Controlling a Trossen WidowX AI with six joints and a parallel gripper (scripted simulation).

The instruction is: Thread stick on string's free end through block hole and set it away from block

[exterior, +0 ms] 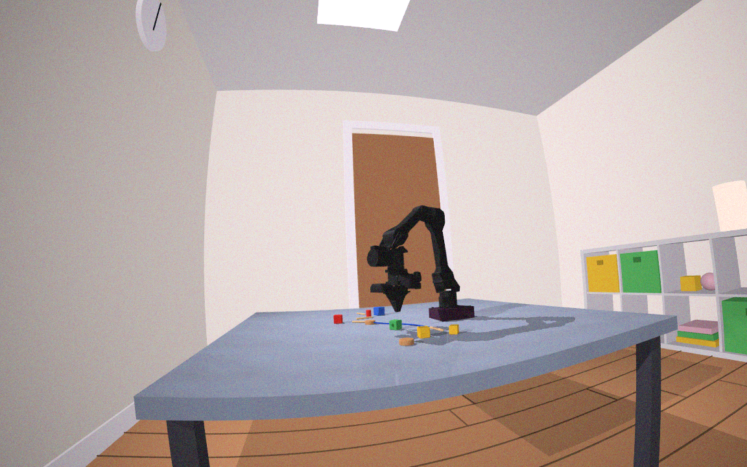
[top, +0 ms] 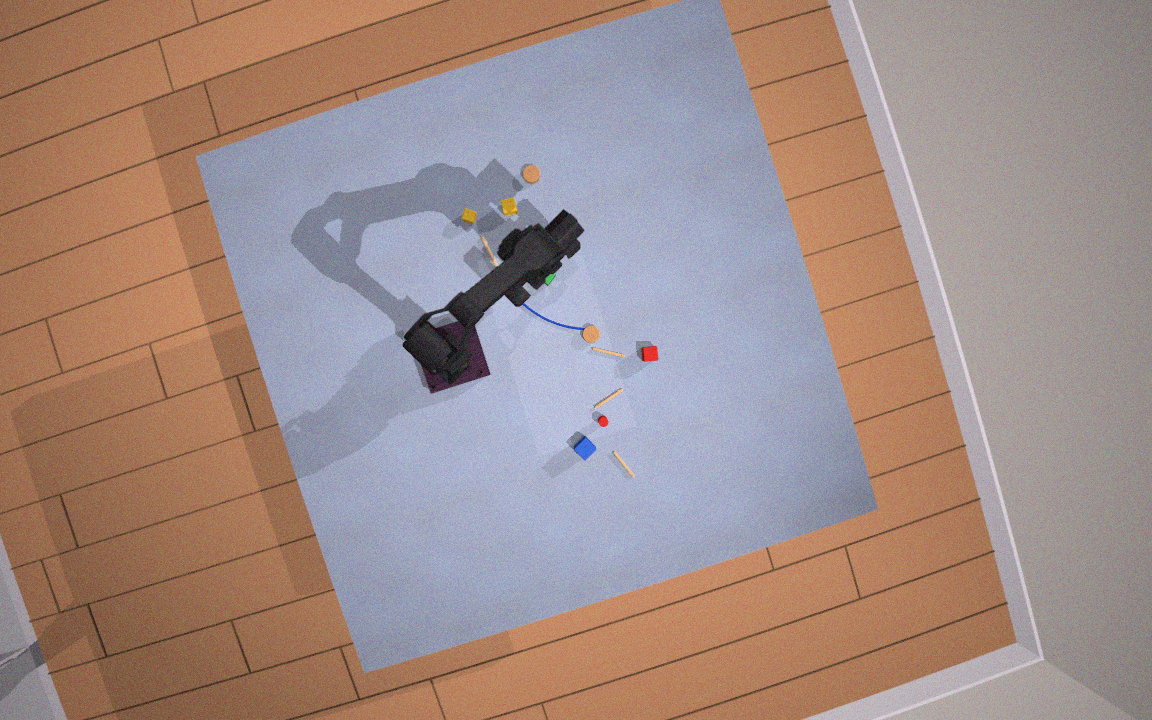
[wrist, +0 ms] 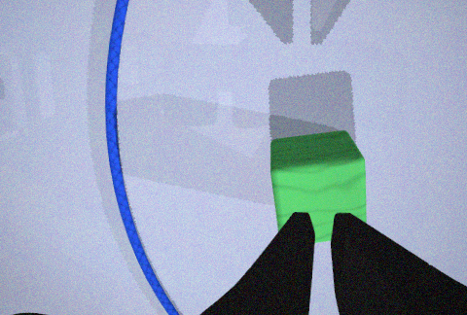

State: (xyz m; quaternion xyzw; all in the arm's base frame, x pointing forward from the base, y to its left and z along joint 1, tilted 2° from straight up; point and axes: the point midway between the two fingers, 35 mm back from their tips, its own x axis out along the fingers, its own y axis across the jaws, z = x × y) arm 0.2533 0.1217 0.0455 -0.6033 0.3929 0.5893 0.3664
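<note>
Right now my gripper tip is 40 mm above the green block, 10 mm to the left of it and 10 mm short of it. From my gripper tip the other things lie so: red cube: 250 mm to the right, 180 mm ahead, 40 mm below; thin wooden stick: 100 mm behind, 80 mm to the left, 60 mm below; round wooden button: 160 mm to the right, 60 mm ahead, 50 mm below.
</note>
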